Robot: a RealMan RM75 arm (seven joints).
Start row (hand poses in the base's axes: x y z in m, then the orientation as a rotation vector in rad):
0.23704, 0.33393, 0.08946, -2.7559, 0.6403, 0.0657
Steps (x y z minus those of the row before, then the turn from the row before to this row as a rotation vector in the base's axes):
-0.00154, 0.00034, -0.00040, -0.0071, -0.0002, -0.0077
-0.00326, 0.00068, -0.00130, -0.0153, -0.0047, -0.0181
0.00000, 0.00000, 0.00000, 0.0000, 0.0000, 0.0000
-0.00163, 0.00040, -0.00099, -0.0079, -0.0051, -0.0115
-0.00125, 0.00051, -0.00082, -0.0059, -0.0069, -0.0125
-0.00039, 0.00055, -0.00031, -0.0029, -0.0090, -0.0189
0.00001, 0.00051, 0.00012, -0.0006, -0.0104, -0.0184
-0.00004, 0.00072, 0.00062, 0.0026, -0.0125, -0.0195
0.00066, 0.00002, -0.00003, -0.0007, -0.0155, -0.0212
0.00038, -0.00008, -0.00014, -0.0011, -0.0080, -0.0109
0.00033, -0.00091, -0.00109, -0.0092, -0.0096, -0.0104
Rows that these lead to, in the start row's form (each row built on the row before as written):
0.23550, 0.33427, 0.08906, -2.7601, 0.6523, 0.0616
0.23224, 0.33495, 0.08776, -2.7677, 0.6792, 0.0463
0.23224, 0.33495, 0.08776, -2.7677, 0.6792, 0.0463
0.23061, 0.33535, 0.08677, -2.7703, 0.6954, 0.0342
0.22936, 0.33586, 0.08595, -2.7702, 0.7122, 0.0200
0.22897, 0.33641, 0.08564, -2.7643, 0.7366, 0.0027
0.22898, 0.33692, 0.08576, -2.7559, 0.7594, -0.0156
0.22894, 0.33764, 0.08638, -2.7433, 0.7825, -0.0357
0.22960, 0.33766, 0.08635, -2.7321, 0.8075, -0.0616
0.22998, 0.33758, 0.08621, -2.7269, 0.8204, -0.0752
0.23031, 0.33667, 0.08512, -2.7289, 0.8337, -0.0944

